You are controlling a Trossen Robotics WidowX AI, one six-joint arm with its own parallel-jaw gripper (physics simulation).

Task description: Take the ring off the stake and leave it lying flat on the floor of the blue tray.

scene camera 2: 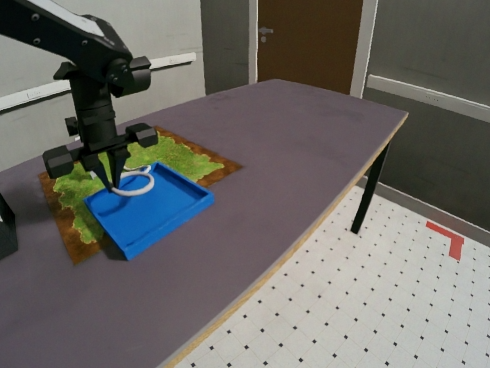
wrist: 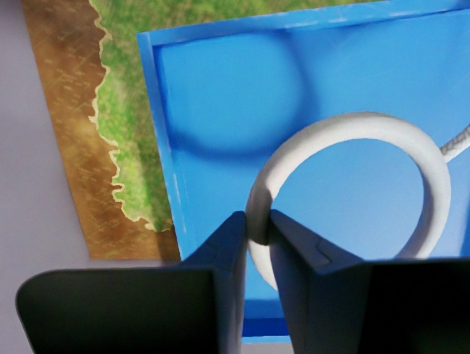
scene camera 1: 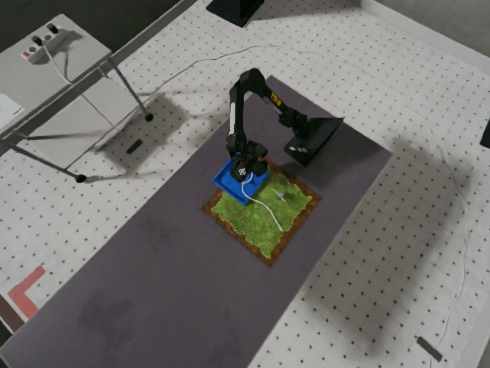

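Seen in the pictures: gripper, between the fingertips: (scene camera 2: 113,191) (wrist: 255,220); arm's base, origin of its link: (scene camera 1: 303,134).
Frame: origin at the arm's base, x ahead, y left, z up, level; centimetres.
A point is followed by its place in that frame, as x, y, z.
Observation:
The white ring (scene camera 2: 131,193) @(28.2, -16.9, -3.9) (wrist: 360,126) @(30.8, -9.5, -3.9) is off the stake and roughly level. My gripper (scene camera 2: 113,189) @(26.7, -12.7, -4.3) (wrist: 255,220) @(26.7, -12.7, -4.3) points down and is shut on one side of it. The ring is held above the floor of the blue tray (scene camera 1: 229,192) @(40.5, -14.9, -7.7) (scene camera 2: 170,231) @(29.6, -24.2, -9.6) (wrist: 158,105) @(22.8, -7.6, -7.7), and its round shadow falls on that floor, apart from the ring. A white cord (scene camera 1: 271,210) @(36.8, 5.8, -9.8) runs from the ring out over the green mat. The small grey stake (scene camera 1: 280,195) @(29.6, 5.8, -5.6) stands on the mat. In scene camera 1 the gripper body hides the fingertips and much of the ring.
The green mat with a brown border (scene camera 1: 291,231) @(40.1, 18.3, -9.7) (scene camera 2: 230,167) @(51.8, -19.7, -9.8) (wrist: 65,125) @(16.0, -7.7, -9.8) lies partly under the tray. The arm's black base (scene camera 1: 312,142) @(5.8, 5.6, 6.9) stands behind the tray on the purple-grey table (scene camera 1: 175,240) @(71.3, -23.2, -9.9) (scene camera 2: 280,165) @(59.4, -28.6, -9.8). The tray's raised walls surround its floor.

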